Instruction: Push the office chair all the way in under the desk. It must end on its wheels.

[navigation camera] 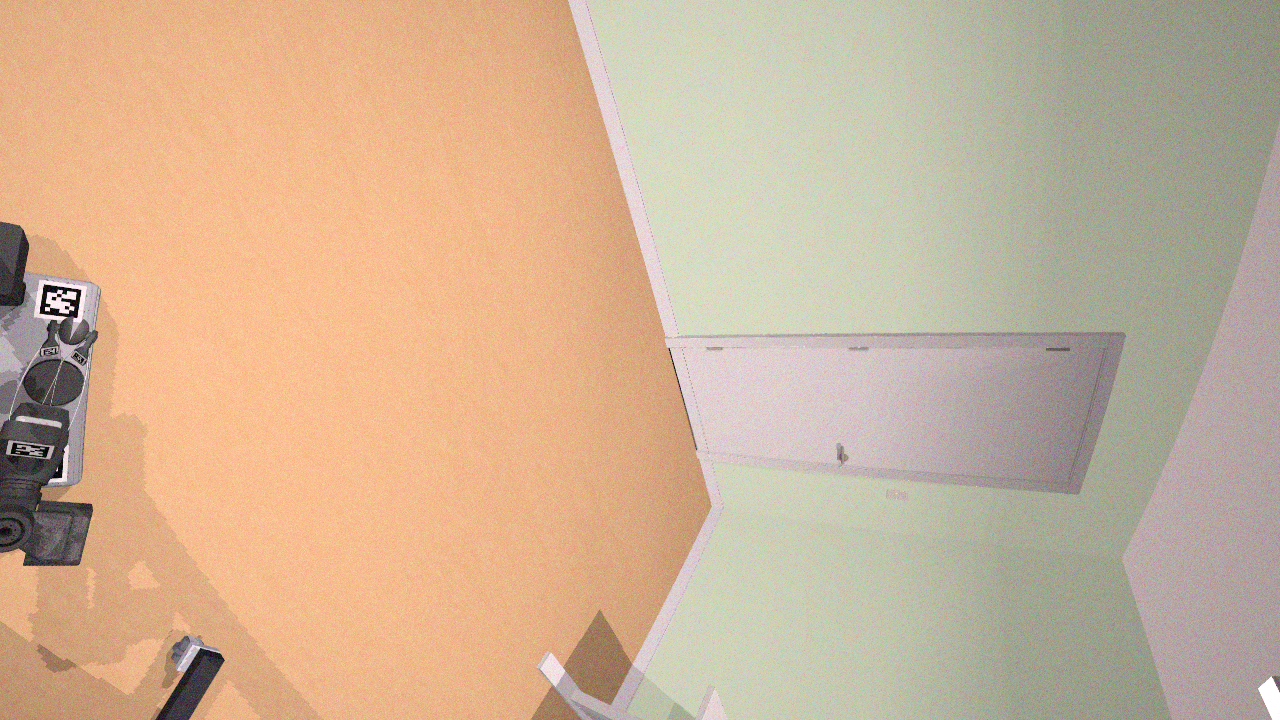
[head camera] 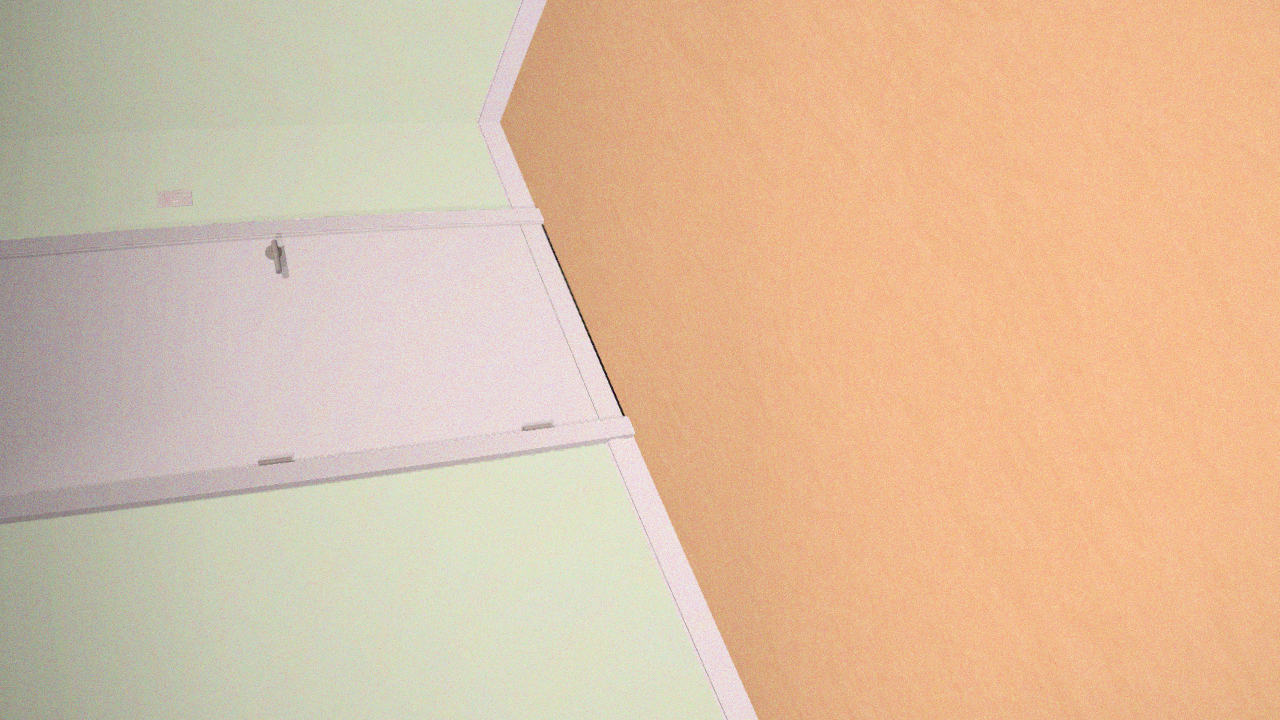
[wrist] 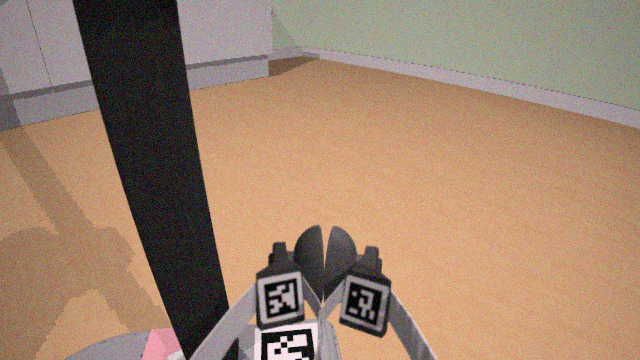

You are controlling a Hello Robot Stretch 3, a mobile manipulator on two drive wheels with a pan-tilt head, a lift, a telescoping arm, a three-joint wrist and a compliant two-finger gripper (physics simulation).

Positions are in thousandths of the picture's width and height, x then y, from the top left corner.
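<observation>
Navigation camera: my gripper (navigation camera: 61, 444) and a white door (navigation camera: 800, 572) are visible. The head camera shows the white door (head camera: 120, 509) too. The wrist view contains my gripper (wrist: 509, 699) and a grey cabinet (wrist: 82, 221).
</observation>
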